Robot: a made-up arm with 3 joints.
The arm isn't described. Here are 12 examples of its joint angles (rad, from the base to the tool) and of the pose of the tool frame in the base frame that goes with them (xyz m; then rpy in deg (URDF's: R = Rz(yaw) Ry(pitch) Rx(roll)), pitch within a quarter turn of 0, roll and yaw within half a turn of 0).
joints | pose
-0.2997 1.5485 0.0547 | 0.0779 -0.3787 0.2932 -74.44 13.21 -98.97
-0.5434 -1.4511 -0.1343 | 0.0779 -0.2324 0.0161 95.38 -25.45 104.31
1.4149 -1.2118 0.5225 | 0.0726 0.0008 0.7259 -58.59 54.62 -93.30
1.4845 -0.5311 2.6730 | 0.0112 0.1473 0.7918 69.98 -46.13 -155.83
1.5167 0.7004 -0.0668 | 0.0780 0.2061 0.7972 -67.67 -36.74 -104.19
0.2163 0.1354 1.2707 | 0.0520 -0.4047 0.4954 -28.58 14.75 -93.30
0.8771 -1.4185 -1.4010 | 0.0504 -0.1294 0.5953 86.88 9.56 144.81
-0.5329 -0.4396 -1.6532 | 0.0416 -0.3002 0.0562 55.93 -7.83 154.35
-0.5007 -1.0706 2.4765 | 0.0146 -0.3550 0.0281 -67.82 56.69 -167.94
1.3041 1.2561 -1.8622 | 0.0344 0.0890 0.7326 -112.00 1.75 -161.28
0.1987 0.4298 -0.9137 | 0.0656 -0.3718 0.4233 -173.96 53.05 -168.46
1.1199 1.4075 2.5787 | 0.0127 0.0840 0.6908 175.24 -19.38 128.48
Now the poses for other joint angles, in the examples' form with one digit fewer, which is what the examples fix.
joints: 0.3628 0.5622 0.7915
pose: 0.067 -0.337 0.589 -45.8 2.0 -90.6
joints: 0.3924 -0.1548 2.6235
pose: 0.012 -0.325 0.560 27.4 -20.3 -130.5
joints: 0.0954 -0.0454 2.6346
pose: 0.012 -0.388 0.426 20.8 -12.2 -128.9
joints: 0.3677 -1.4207 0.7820
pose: 0.067 -0.337 0.380 135.1 64.3 91.3
